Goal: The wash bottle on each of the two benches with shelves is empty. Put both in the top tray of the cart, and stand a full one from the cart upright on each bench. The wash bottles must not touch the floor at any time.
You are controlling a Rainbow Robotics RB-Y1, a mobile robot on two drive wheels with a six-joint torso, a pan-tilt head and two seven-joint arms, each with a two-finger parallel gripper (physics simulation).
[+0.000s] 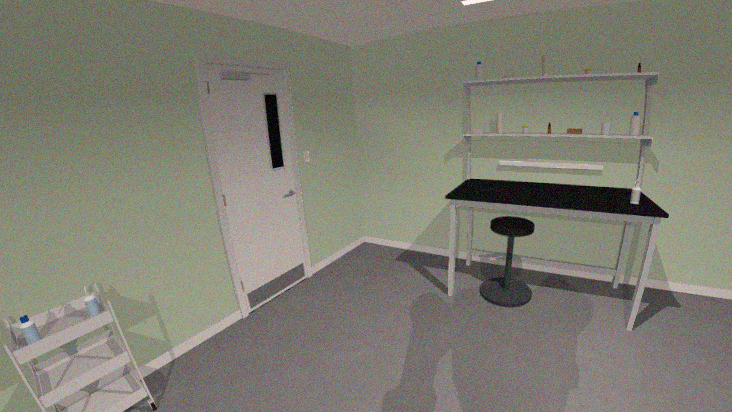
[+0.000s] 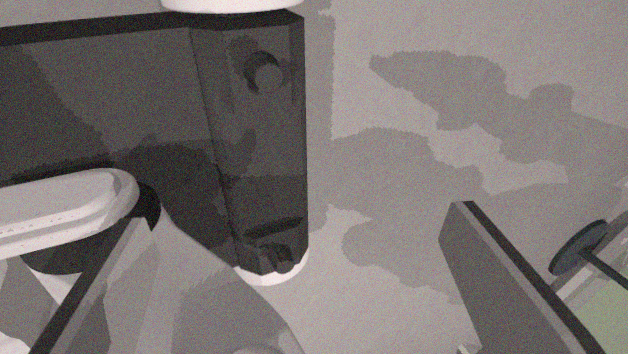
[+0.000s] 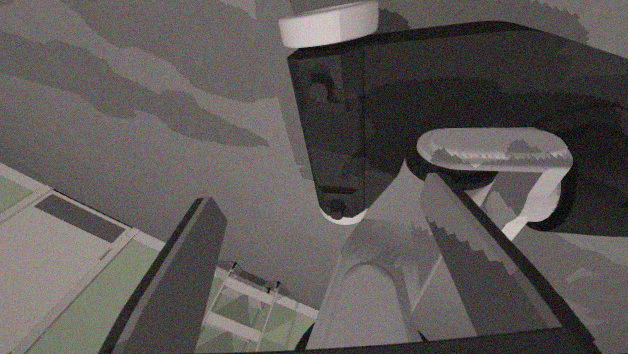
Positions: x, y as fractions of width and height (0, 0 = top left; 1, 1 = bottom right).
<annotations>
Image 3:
my right gripper: 0.51, 0.56
metal cart: 0.37, 0.81
</annotations>
